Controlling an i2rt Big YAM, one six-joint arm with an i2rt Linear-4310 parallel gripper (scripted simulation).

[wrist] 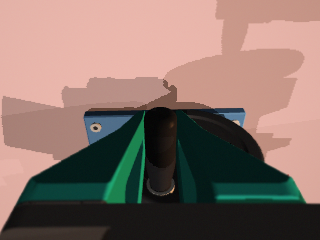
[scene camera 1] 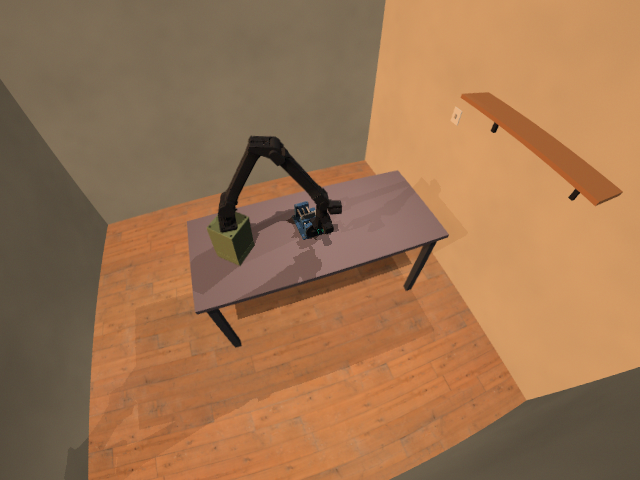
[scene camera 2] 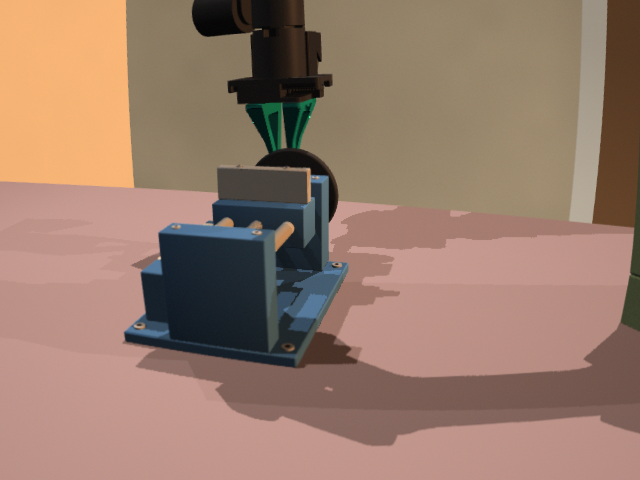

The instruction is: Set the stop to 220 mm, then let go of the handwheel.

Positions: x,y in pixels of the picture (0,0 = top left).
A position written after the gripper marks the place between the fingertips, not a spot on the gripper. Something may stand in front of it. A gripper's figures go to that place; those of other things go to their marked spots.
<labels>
The gripper [wrist: 160,121]: 13 cm from the lens. A blue base [wrist: 99,124]: 24 cm from the lens.
</labels>
